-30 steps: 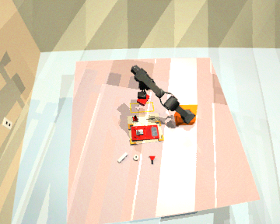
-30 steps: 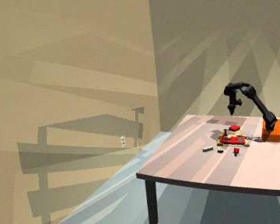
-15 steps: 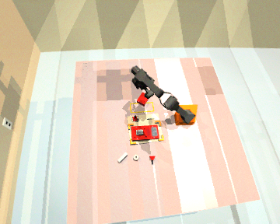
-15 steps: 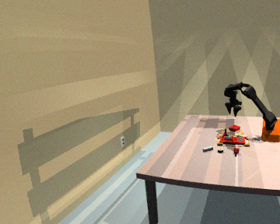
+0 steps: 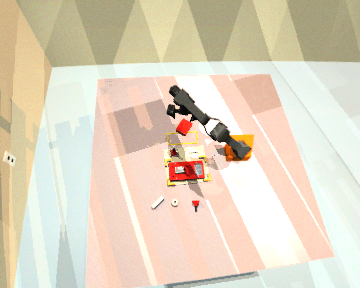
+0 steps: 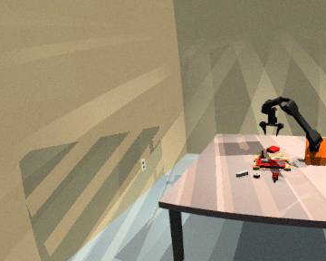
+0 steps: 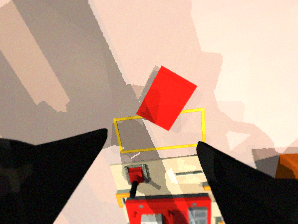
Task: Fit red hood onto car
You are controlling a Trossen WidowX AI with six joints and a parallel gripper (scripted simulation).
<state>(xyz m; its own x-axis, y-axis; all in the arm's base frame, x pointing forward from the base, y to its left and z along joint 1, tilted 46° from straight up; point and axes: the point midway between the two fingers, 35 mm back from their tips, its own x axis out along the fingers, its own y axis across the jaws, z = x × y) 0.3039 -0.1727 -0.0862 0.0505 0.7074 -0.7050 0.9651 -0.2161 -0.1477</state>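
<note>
The red hood is 11 cm below my gripper tip, 2 cm to the right of it and 2 cm behind it. Round my gripper tip: wheel: 45 cm to the left, 12 cm below, 8 cm ahead; jig: 25 cm to the left, 12 cm below; grey engine block: 28 cm to the left, 10 cm below, 4 cm ahead.
</note>
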